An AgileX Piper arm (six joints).
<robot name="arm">
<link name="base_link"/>
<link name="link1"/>
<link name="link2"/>
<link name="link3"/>
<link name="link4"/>
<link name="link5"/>
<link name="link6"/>
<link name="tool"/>
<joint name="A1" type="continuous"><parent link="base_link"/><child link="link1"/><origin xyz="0 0 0.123" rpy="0 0 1.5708"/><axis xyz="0 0 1"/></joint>
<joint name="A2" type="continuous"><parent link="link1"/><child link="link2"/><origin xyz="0 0 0" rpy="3.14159 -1.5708 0"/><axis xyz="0 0 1"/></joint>
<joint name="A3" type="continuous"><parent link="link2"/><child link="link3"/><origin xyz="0.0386 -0.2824 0" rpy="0 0 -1.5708"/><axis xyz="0 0 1"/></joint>
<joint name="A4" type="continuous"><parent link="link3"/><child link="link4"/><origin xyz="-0.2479 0.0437 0" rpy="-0.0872 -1.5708 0"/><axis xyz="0 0 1"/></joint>
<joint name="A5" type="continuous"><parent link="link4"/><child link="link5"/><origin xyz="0 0 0" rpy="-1.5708 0 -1.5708"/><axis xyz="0 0 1"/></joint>
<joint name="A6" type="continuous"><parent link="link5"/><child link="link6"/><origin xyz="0 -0.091 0" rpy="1.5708 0 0"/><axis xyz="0 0 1"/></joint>
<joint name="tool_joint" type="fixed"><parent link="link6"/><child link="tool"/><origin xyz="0 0 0"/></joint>
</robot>
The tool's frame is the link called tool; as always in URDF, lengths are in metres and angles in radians. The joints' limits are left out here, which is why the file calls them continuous.
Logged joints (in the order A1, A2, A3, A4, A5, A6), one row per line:
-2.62 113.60 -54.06 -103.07 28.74 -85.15
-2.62 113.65 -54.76 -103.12 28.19 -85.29
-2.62 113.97 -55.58 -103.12 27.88 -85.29
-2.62 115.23 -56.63 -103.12 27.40 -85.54
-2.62 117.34 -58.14 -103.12 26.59 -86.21
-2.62 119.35 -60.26 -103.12 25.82 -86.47
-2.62 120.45 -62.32 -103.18 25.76 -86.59
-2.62 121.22 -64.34 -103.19 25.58 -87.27
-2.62 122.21 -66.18 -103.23 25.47 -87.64
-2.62 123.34 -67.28 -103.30 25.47 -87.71
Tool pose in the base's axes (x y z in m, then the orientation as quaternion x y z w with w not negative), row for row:
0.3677 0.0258 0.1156 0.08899 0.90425 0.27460 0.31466
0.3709 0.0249 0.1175 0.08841 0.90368 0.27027 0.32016
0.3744 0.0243 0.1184 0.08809 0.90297 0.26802 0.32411
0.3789 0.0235 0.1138 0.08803 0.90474 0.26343 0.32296
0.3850 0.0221 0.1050 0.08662 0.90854 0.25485 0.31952
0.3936 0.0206 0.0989 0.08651 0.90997 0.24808 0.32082
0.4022 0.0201 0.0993 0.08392 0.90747 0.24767 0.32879
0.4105 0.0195 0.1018 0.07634 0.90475 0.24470 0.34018
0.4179 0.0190 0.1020 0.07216 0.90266 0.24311 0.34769
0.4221 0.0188 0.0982 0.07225 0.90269 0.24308 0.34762
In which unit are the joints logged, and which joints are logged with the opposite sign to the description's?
The joints are logged in degrees. Opposite sign: A4.
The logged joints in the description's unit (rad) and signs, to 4 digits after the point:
-0.0457 1.9827 -0.9435 1.7989 0.5016 -1.4861
-0.0457 1.9836 -0.9557 1.7998 0.4920 -1.4886
-0.0457 1.9892 -0.9701 1.7998 0.4866 -1.4886
-0.0457 2.0111 -0.9884 1.7998 0.4782 -1.4930
-0.0457 2.0480 -1.0147 1.7998 0.4641 -1.5046
-0.0457 2.0831 -1.0517 1.7998 0.4506 -1.5092
-0.0457 2.1022 -1.0877 1.8008 0.4496 -1.5113
-0.0457 2.1157 -1.1229 1.8010 0.4465 -1.5231
-0.0457 2.1330 -1.1551 1.8017 0.4445 -1.5296
-0.0457 2.1527 -1.1743 1.8029 0.4445 -1.5308

